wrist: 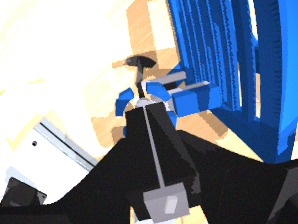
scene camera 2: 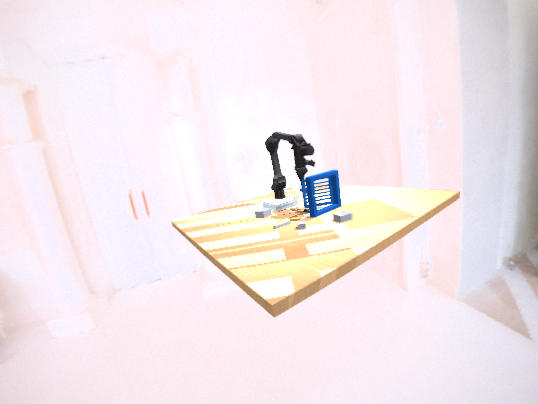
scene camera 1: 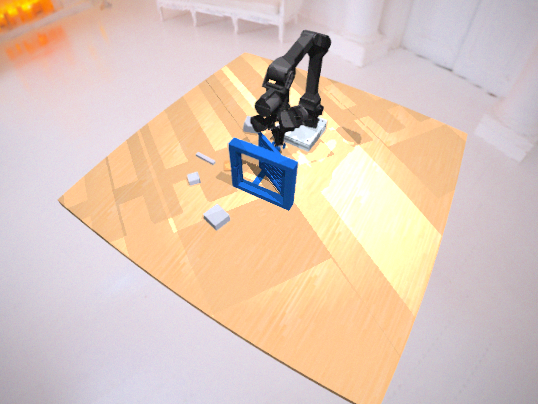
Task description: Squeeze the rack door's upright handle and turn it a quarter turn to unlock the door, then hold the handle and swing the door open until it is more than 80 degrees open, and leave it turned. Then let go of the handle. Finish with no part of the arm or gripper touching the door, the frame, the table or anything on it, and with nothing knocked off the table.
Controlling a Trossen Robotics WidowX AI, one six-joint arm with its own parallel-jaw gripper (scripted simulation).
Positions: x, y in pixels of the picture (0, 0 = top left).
Labels:
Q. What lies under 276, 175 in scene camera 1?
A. A blue rack door.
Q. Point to a blue rack door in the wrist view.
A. At 206, 43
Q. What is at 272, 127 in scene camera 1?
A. My gripper.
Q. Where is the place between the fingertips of my gripper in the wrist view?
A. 152, 140

